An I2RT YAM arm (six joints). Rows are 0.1 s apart.
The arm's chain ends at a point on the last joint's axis. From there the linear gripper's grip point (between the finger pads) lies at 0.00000 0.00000 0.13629 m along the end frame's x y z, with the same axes.
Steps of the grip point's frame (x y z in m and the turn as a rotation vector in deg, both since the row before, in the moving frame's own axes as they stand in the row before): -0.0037, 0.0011, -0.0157, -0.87, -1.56, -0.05; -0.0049, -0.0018, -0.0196, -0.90, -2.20, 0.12; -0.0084, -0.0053, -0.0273, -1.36, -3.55, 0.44; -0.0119, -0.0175, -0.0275, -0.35, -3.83, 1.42; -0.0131, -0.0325, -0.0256, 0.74, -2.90, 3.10; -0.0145, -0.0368, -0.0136, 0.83, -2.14, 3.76
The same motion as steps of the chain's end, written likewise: 0.0000, -0.0010, -0.0156, -0.87, -1.56, -0.05; 0.0003, -0.0039, -0.0195, -0.90, -2.20, 0.12; 0.0001, -0.0085, -0.0270, -1.36, -3.55, 0.44; -0.0028, -0.0182, -0.0272, -0.35, -3.83, 1.42; -0.0063, -0.0306, -0.0254, 0.74, -2.90, 3.10; -0.0095, -0.0347, -0.0135, 0.83, -2.14, 3.76
